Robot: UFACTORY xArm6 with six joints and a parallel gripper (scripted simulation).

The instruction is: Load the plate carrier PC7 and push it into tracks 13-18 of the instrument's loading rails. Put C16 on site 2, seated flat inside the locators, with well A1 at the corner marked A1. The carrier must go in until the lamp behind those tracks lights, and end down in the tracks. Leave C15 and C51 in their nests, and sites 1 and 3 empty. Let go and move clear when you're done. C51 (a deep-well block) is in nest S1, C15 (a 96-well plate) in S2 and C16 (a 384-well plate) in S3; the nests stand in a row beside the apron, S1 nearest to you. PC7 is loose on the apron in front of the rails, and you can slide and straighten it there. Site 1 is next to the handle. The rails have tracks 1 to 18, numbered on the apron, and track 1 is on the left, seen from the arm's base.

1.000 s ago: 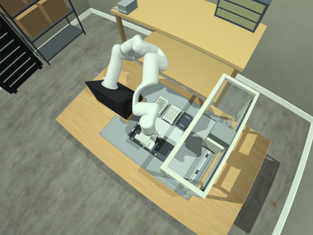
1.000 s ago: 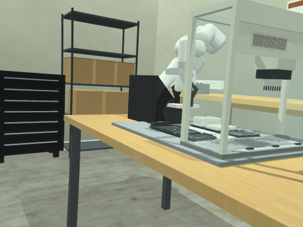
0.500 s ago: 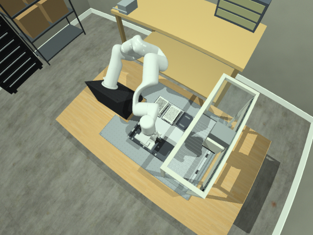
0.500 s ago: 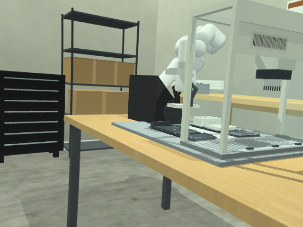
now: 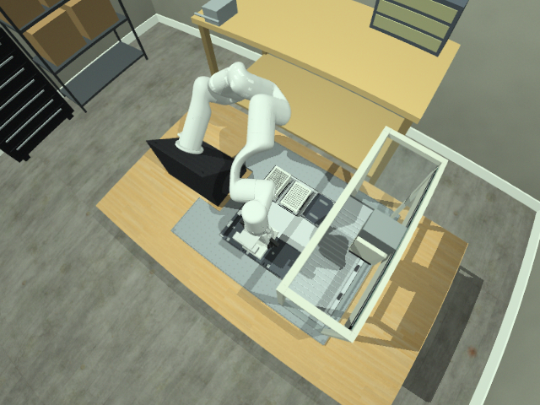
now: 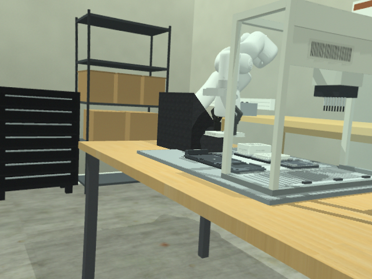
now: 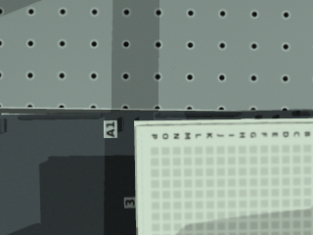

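Now: hand 1 cm past the carrier PC7 and 11 cm above it. From my hand the other things lie so: nest S3: 7 cm ahead, 29 cm to the left, 12 cm below; post: 21 cm ahead, 11 cm to the right, 12 cm above.
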